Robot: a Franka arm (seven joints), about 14 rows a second.
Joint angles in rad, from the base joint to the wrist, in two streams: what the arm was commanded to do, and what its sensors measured. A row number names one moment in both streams.
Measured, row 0:
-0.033, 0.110, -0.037, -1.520, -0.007, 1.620, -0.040
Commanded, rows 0 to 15:
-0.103, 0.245, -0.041, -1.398, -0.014, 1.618, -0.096
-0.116, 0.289, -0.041, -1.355, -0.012, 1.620, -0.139
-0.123, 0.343, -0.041, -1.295, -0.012, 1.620, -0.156
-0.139, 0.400, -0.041, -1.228, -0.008, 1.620, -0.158
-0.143, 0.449, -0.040, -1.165, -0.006, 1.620, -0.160
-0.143, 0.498, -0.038, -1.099, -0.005, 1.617, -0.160
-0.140, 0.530, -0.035, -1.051, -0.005, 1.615, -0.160
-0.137, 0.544, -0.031, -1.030, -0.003, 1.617, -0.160
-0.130, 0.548, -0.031, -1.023, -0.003, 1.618, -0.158
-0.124, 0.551, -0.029, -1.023, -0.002, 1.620, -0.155
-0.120, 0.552, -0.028, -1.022, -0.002, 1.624, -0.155
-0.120, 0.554, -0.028, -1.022, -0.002, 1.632, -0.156
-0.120, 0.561, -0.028, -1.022, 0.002, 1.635, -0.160
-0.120, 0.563, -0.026, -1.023, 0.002, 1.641, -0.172
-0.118, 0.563, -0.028, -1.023, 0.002, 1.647, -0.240
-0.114, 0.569, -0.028, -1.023, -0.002, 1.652, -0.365
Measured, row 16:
-0.114, 0.541, -0.029, -1.063, -0.009, 1.650, -0.214
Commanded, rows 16 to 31:
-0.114, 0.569, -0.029, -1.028, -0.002, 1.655, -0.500
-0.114, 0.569, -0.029, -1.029, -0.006, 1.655, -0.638
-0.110, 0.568, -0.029, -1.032, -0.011, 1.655, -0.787
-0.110, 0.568, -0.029, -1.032, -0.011, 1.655, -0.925
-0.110, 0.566, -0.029, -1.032, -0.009, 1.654, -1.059
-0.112, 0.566, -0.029, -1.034, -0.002, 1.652, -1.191
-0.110, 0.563, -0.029, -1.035, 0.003, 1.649, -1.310
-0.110, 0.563, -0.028, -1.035, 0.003, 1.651, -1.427
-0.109, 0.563, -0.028, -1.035, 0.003, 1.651, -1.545
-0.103, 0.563, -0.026, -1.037, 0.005, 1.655, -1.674
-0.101, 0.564, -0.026, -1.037, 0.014, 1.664, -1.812
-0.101, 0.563, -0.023, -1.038, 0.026, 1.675, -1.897
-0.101, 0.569, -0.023, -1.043, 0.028, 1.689, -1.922
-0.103, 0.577, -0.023, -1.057, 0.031, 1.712, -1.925
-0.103, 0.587, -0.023, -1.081, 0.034, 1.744, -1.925
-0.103, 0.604, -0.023, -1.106, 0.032, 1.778, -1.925
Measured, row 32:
-0.097, 0.572, -0.027, -1.073, 0.019, 1.716, -1.886
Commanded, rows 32 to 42:
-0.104, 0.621, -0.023, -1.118, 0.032, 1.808, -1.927
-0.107, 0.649, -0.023, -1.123, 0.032, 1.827, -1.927
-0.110, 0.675, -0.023, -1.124, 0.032, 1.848, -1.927
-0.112, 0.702, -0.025, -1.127, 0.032, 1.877, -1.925
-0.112, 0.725, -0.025, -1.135, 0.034, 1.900, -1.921
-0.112, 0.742, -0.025, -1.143, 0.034, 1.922, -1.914
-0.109, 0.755, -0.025, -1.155, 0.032, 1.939, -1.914
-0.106, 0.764, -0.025, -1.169, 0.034, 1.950, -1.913
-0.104, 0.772, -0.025, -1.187, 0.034, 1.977, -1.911
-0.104, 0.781, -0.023, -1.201, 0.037, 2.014, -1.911
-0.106, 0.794, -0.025, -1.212, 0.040, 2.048, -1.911
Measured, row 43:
-0.101, 0.795, -0.028, -1.174, 0.022, 1.991, -1.901
